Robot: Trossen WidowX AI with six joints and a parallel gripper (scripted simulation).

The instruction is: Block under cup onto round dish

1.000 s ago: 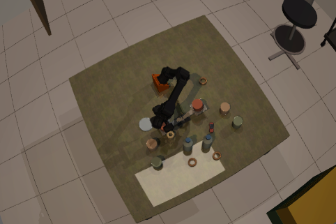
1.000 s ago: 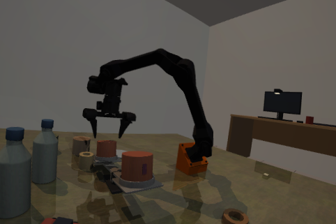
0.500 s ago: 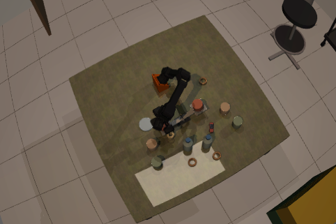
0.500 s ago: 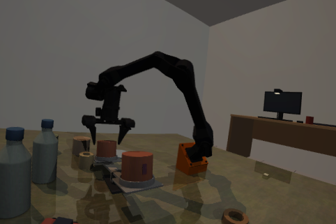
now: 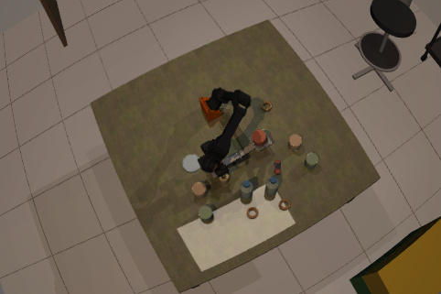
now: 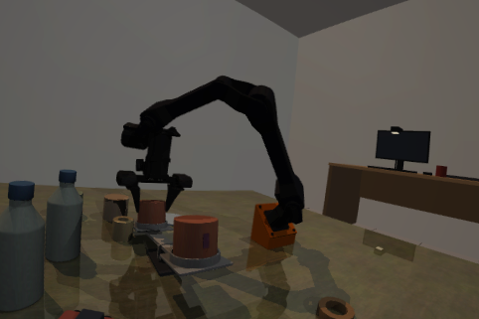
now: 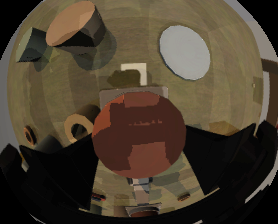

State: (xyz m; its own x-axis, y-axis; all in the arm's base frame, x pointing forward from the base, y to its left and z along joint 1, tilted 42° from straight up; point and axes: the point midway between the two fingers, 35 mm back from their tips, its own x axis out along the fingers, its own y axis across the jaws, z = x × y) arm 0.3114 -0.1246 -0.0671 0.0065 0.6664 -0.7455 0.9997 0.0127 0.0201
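Now: the round dish 9 cm behind my gripper tip, 10 cm to the right of it and 6 cm below it. Round my gripper tip: cup (2 cm to the right); small red object (15 cm ahead, 28 cm to the left, 5 cm below); bluish block (2 cm below).
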